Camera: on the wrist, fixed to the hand. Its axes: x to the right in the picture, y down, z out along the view.
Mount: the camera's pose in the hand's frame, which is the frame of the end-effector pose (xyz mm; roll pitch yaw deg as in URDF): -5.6 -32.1 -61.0 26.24 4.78 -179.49
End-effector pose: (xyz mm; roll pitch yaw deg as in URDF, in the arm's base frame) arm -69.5 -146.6 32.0 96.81 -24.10 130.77
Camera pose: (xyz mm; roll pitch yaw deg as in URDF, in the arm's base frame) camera -121.5 -184.9 7.2 -72.73 23.95 -54.49
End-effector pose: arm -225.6 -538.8 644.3 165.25 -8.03 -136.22
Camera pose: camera -184.2 -563.7 693.8 -139.20 3.53 42.07
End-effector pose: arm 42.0 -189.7 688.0 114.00 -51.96 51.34
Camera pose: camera -11.6 -146.7 680.8 -93.36 50.26 -135.82
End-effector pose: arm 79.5 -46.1 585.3 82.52 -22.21 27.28
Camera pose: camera 62.4 8.5 546.4 -58.27 23.26 -157.81
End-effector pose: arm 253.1 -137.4 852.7 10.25 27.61 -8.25
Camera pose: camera 215.1 -152.8 797.0 16.13 -22.82 171.37
